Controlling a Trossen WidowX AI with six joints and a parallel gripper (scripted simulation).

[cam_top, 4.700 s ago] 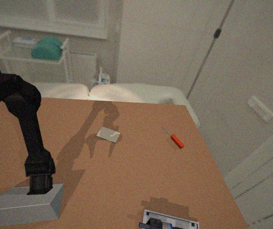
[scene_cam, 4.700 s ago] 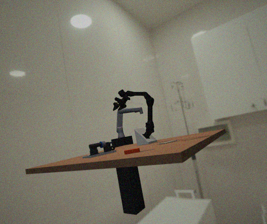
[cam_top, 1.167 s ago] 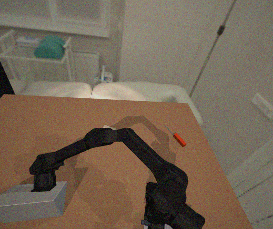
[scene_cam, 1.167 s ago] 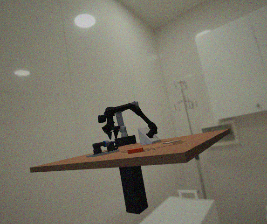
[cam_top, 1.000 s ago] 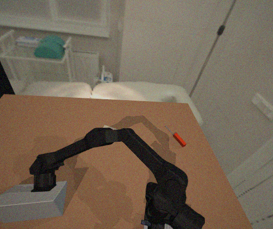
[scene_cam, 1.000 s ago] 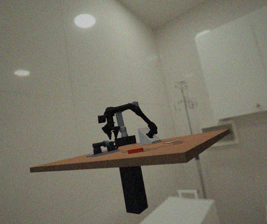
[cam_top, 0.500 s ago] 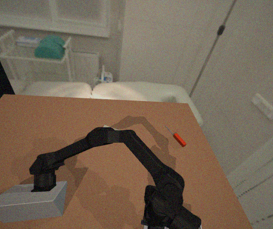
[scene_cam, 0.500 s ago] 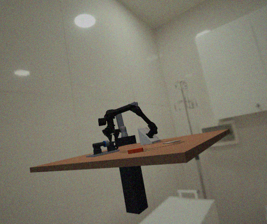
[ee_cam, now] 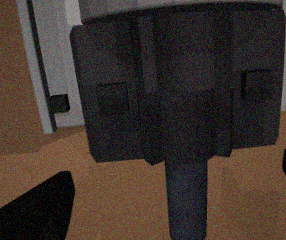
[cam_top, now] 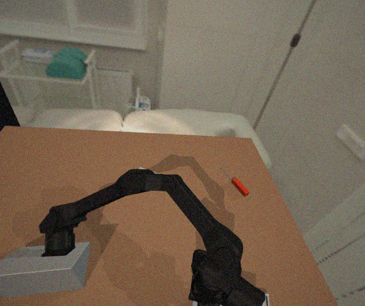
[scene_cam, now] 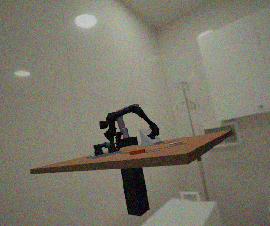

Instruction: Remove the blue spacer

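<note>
The dark shaft is 5 cm ahead of my gripper tip, 1 cm to the right of it and 2 cm above it. Round my gripper tip: white card 14 cm behind, 47 cm to the left, 6 cm below; blue spacer 9 cm ahead, 2 cm to the right, 1 cm above; pale grey spacer 6 cm ahead, 2 cm to the right, 1 cm above.
</note>
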